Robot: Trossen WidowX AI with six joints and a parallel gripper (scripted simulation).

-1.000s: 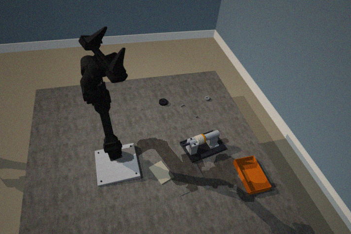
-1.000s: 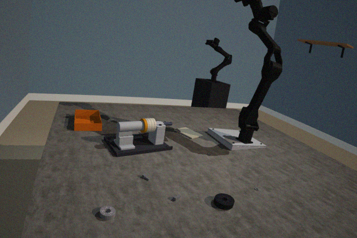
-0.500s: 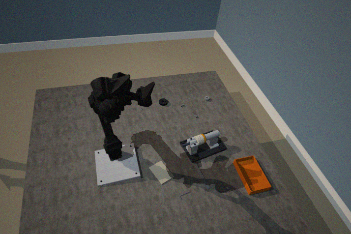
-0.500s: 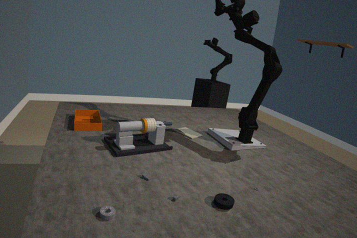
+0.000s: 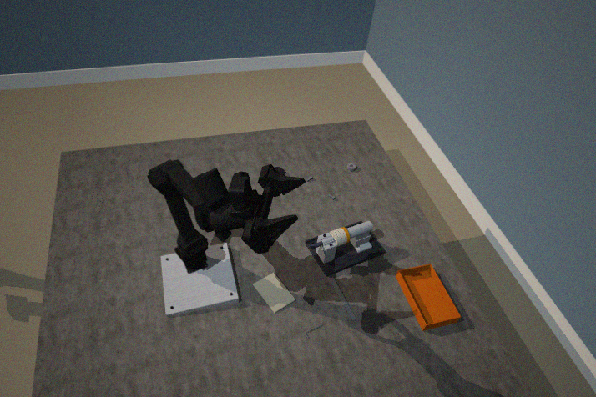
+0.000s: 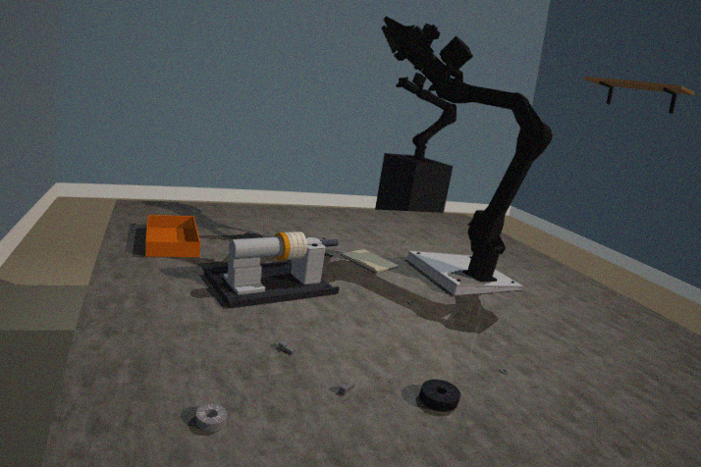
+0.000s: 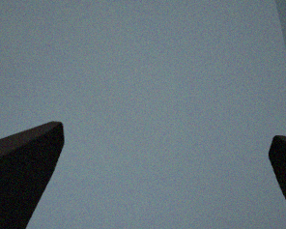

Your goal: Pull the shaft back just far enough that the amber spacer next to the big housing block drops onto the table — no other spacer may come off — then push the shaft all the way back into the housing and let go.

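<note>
The dark shaft is 29 cm ahead of my gripper tip, 22 cm to the left of it and 51 cm below it. Round my gripper tip: amber spacer: 32 cm ahead, 22 cm to the left, 51 cm below; then pale card: 4 cm ahead, 15 cm to the left, 59 cm below; then thin bar: 23 cm ahead, 5 cm to the left, 59 cm below.
</note>
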